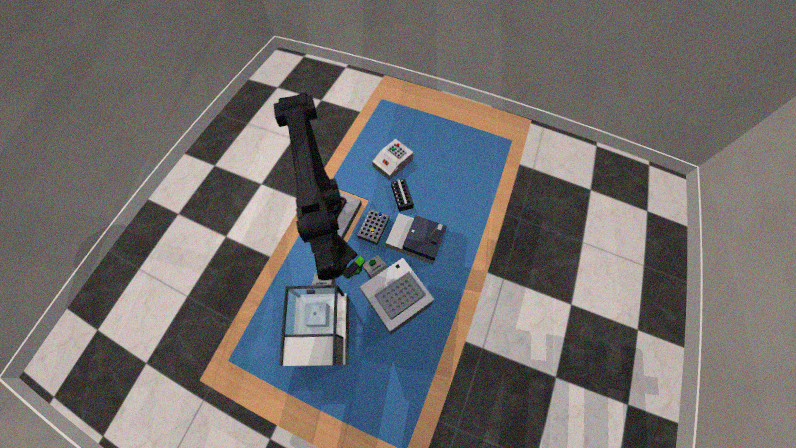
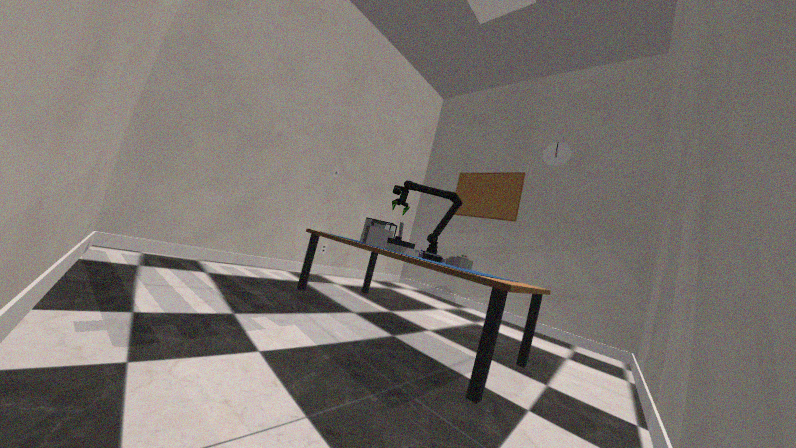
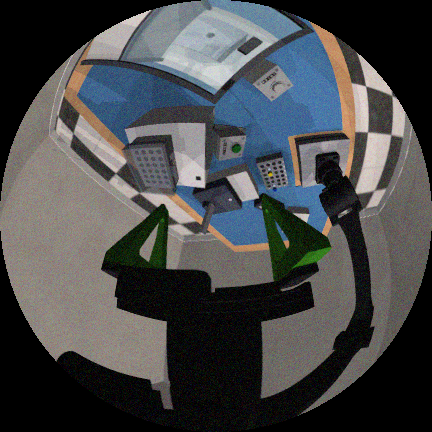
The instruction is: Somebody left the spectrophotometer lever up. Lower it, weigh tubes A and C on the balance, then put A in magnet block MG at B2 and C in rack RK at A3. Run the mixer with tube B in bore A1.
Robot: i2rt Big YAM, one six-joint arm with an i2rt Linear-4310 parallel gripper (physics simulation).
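Frame: origin at the arm's base, x ahead, y left, z up, level; millimetres.
Seen in the pictures: gripper, fingertip midpoint: (image 1: 349,261) (image 2: 397,212) (image 3: 212,202); arm's base at its link origin: (image 1: 331,208) (image 3: 325,166).
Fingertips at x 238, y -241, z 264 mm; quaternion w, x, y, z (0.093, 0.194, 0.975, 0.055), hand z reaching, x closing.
Note:
Pixels of each thing's top centre, then the offset from my fingertips to it. "spot": a spot on its surface instead.
- spectrophotometer at a spot on its surface: (image 3: 229,192) spot: dy +223, dx +102, dz -220 mm
- balance at its top centre: (image 1: 309,308) (image 2: 387,221) dy -165, dx -70, dz -77 mm
- grey rack at its top centre: (image 3: 273,174) (image 1: 373,225) dy +239, dx -48, dz -269 mm
- yellow-capped tube at its top centre: (image 3: 269,174) (image 1: 372,229) dy +211, dx -39, dz -245 mm
- blue-capped tube at its top centre: (image 3: 274,189) (image 1: 380,213) dy +287, dx -39, dz -245 mm
- black block at its top centre: (image 1: 402,191) (image 3: 270,210) (image 2: 433,253) dy +420, dx +4, dz -251 mm
- likely mixer at its top centre: (image 3: 176,175) (image 1: 388,278) (image 2: 387,222) dy +23, dx +114, dz -109 mm
- box with a green button, surface spot: (image 3: 230,145) (image 1: 372,266) spot: dy +70, dx +27, dz -230 mm
- box with a knob, surface spot: (image 3: 272,82) (image 1: 322,280) spot: dy -48, dx -122, dz -229 mm
- white device at its top centre: (image 1: 392,153) (image 3: 295,226) (image 2: 460,256) dy +570, dx -101, dz -229 mm
My gripper (image 1: 356,266) (image 2: 399,211) (image 3: 212,202) is open and empty, high above the table. The spectrophotometer (image 1: 420,239) (image 3: 229,192) is a dark and white box; its lever (image 1: 440,228) (image 3: 207,217) stands up. The balance (image 1: 306,350) (image 3: 225,62) has glass walls. A grey rack (image 1: 379,230) (image 3: 281,170) holds a yellow-capped tube (image 1: 372,229) (image 3: 270,174) and a blue-capped tube (image 1: 380,214) (image 3: 274,189). A black block (image 1: 401,194), likely the magnet block, lies beside it. The likely mixer (image 1: 364,289) (image 3: 192,140) has a grey bored block. Tube letters are unreadable.
A box with a green button (image 1: 374,266) (image 3: 230,145) is beside the mixer. A box with a knob (image 1: 321,281) (image 3: 272,82) is beside the balance. A white device (image 1: 384,164) with red and green spots stands at the far end. The arm base (image 1: 349,214) (image 3: 307,160) is near the rack.

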